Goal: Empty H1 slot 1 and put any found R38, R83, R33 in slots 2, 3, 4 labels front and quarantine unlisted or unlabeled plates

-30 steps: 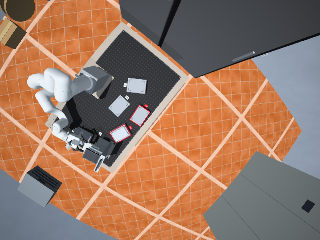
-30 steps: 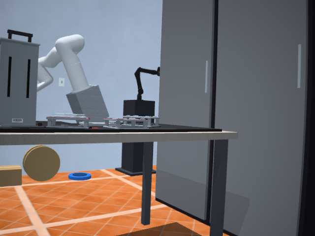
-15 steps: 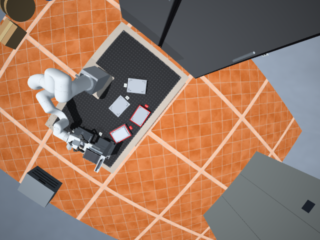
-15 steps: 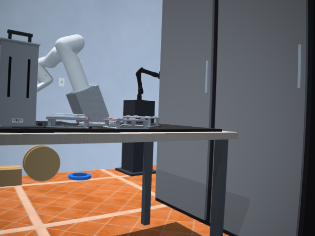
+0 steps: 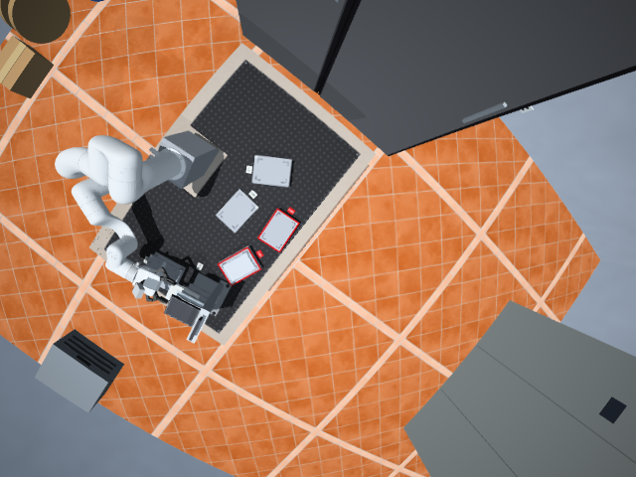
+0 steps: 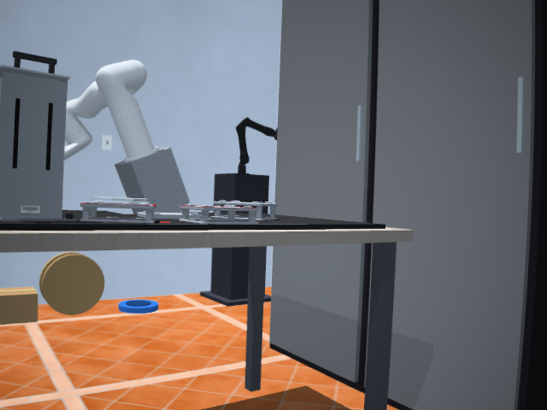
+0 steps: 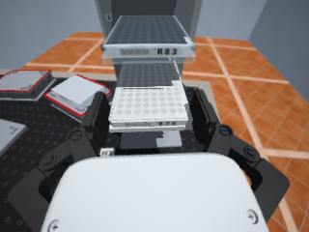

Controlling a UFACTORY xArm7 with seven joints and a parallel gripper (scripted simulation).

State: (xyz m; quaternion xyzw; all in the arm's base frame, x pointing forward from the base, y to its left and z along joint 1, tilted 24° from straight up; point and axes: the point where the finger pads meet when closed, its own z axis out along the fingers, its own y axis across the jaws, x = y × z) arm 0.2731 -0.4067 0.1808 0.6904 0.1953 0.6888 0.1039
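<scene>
The white well plate is 50 mm ahead of my hand, 20 mm below it and 10 mm to the left of it. From my hand the other things lie so: RG label: 200 mm behind, 180 mm below, 30 mm to the right; then plate labelled R83: 90 mm ahead, 40 mm above, 10 mm to the left; then black well plate: 90 mm ahead, 90 mm above, 10 mm to the left.
</scene>
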